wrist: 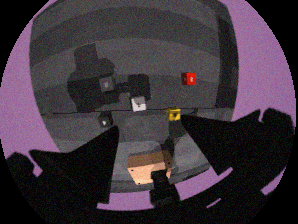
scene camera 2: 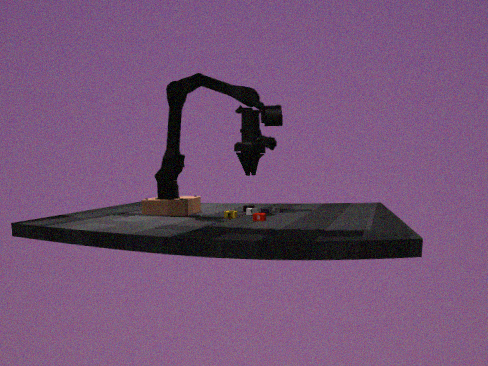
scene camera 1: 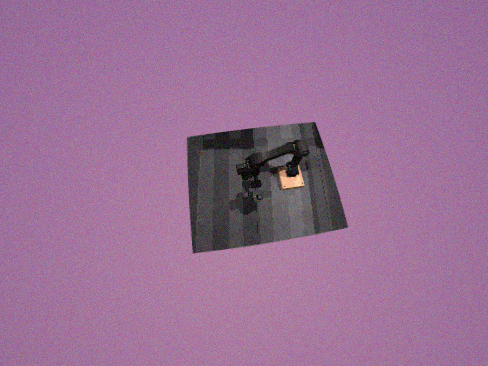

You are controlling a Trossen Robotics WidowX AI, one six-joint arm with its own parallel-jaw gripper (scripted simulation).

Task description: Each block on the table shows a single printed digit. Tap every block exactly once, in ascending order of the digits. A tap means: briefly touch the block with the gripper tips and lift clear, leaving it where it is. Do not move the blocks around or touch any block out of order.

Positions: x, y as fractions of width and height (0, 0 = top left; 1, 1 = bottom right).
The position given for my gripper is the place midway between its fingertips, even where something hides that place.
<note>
My gripper (scene camera 2: 0.51, 0.48) is open, holding nothing.
My gripper shows as well in the wrist view (wrist: 0.51, 0.55).
</note>
